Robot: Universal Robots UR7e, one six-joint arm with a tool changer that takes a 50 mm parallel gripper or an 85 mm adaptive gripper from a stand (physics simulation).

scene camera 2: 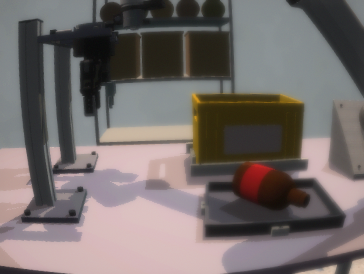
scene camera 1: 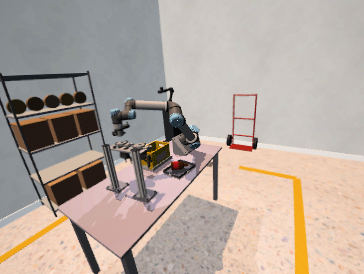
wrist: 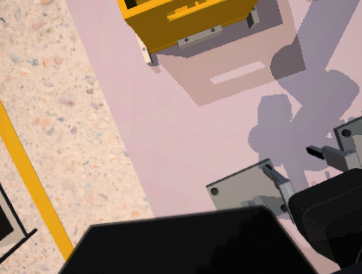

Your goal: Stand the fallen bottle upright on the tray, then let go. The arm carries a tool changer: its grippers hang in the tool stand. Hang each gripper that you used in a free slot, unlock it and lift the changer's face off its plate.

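A brown bottle (scene camera 2: pixel 275 190) is visible to me, though in the wrist view the bottle is out of frame. I can also see a tool stand (scene camera 2: pixel 49 205), and scene camera 1 gives me another look at the stand (scene camera 1: pixel 143 194).
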